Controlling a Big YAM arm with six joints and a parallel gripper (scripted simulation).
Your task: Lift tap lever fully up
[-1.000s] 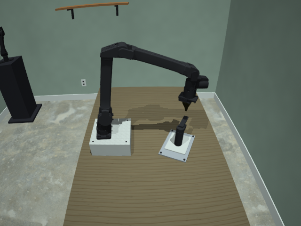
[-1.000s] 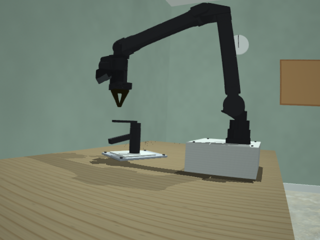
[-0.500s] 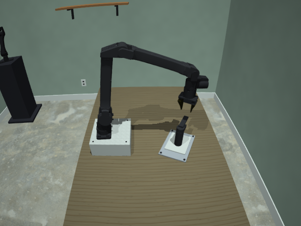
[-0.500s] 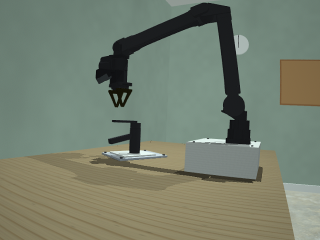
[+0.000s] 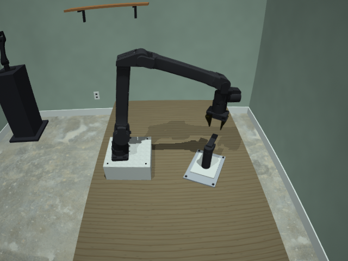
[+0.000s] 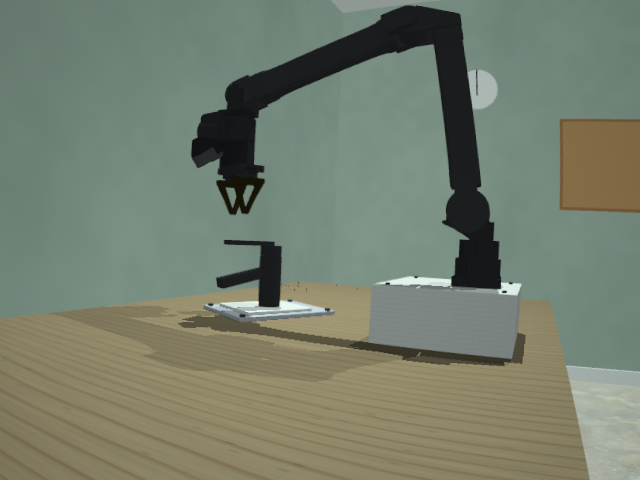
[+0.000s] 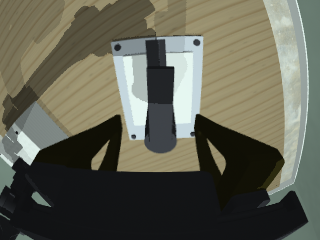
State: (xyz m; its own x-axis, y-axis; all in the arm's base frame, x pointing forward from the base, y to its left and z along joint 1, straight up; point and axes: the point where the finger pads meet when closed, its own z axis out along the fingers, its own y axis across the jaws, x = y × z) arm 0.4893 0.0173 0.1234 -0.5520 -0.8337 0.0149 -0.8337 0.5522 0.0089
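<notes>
The lever lies 70 mm below my hand, 30 mm to the right of it and 20 mm behind it. The rest, counted from my hand: black tap 120 mm below, 50 mm to the right, 30 mm behind.
</notes>
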